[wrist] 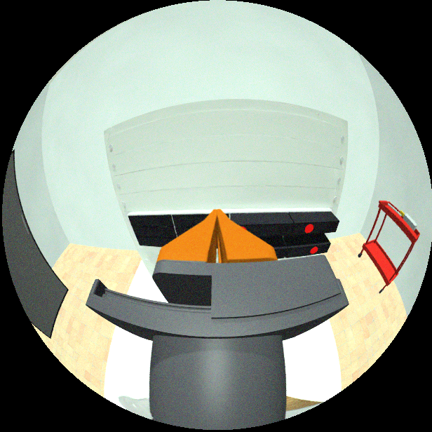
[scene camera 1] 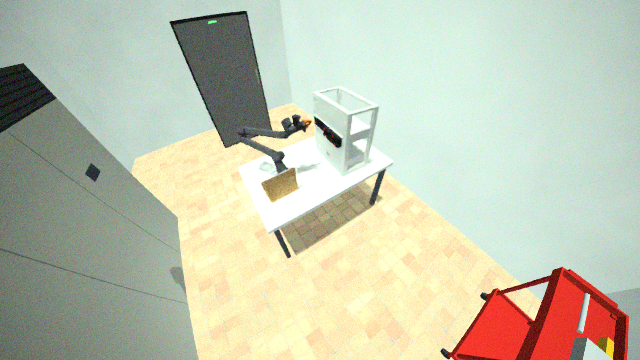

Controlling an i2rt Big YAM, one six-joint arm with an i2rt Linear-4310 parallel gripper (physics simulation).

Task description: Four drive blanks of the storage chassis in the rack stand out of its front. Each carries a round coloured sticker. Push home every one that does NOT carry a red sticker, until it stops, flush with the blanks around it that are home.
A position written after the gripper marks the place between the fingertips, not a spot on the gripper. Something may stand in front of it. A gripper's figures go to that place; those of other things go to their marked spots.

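Scene:
The gripper (wrist: 216, 215) is 130 mm from the lens, while a white rack (wrist: 283, 186) stands 290 mm from the lens.

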